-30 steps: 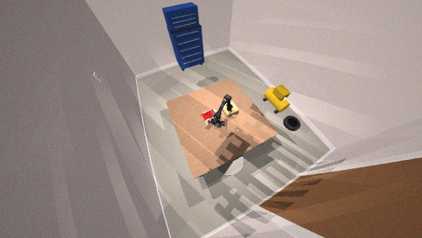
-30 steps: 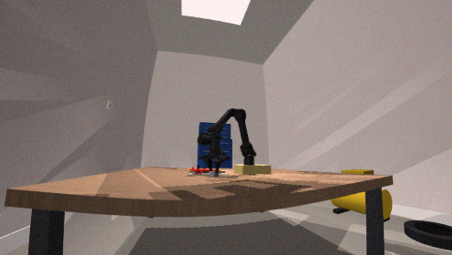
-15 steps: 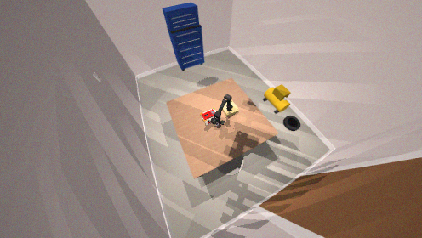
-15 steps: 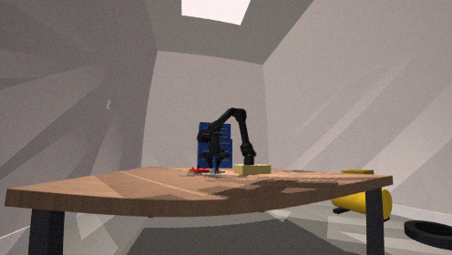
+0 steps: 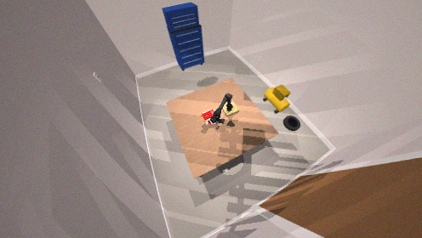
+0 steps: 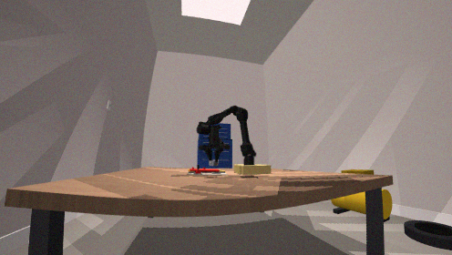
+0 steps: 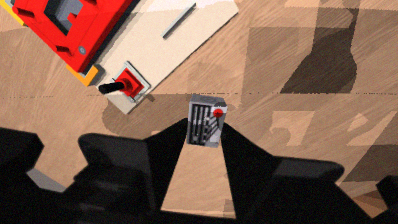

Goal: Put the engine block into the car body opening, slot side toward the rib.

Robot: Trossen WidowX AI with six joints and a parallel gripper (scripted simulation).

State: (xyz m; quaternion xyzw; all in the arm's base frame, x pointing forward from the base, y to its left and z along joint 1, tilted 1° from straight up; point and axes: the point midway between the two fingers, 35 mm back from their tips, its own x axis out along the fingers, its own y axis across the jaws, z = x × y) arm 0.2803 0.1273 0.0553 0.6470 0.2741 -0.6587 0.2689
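My gripper tip is 20 mm short of the grey base plate, 200 mm to the left of it and 70 mm above it. The rest, counted from my gripper tip: grey engine block 10 mm below.
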